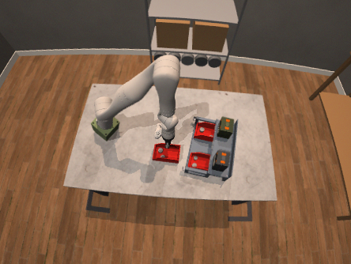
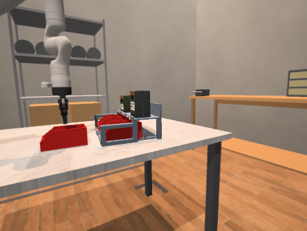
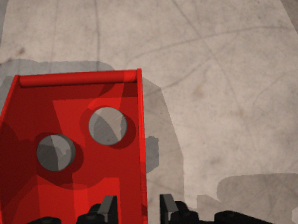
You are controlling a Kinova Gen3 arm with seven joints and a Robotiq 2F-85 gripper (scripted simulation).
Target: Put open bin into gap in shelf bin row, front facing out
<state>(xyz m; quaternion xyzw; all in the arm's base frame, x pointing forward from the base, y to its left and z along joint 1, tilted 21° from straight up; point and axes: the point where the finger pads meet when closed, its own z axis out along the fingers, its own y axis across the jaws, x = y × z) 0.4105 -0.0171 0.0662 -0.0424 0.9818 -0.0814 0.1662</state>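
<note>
Right now the grey round part is 90 mm below my hand, 70 mm to the right of it and 20 mm behind it. Round my hand: black tool case: 330 mm ahead, 80 mm to the right, 60 mm above; grey shelf: 270 mm ahead, 40 mm to the left, 30 mm below.
</note>
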